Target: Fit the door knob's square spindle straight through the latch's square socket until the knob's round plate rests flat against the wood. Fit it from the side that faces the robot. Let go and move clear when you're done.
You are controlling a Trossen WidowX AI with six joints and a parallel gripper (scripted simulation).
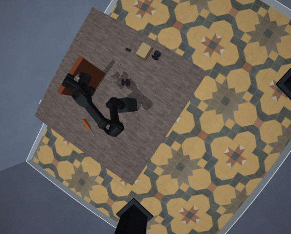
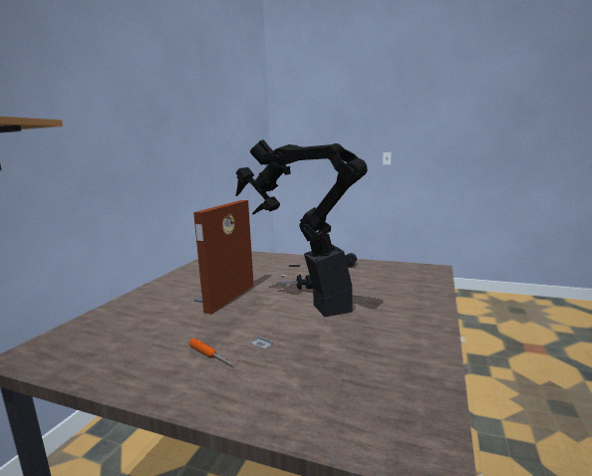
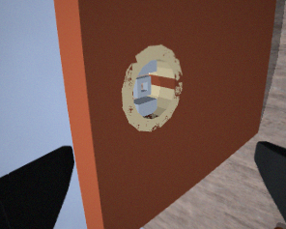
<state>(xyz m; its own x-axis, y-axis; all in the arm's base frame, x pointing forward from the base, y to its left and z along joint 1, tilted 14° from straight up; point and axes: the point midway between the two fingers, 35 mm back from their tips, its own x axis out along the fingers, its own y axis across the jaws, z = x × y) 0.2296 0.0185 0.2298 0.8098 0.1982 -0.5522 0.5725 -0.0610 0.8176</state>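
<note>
The grey latch is 12 cm ahead of my hand, 10 cm below it and 1 cm to the left of it. Round my hand: small metal plate: 40 cm below, 24 cm to the left, 20 cm behind; then orange screwdriver: 39 cm below, 37 cm to the left, 12 cm behind; then white latch plate: 16 cm to the left, 10 cm below, 10 cm ahead.
</note>
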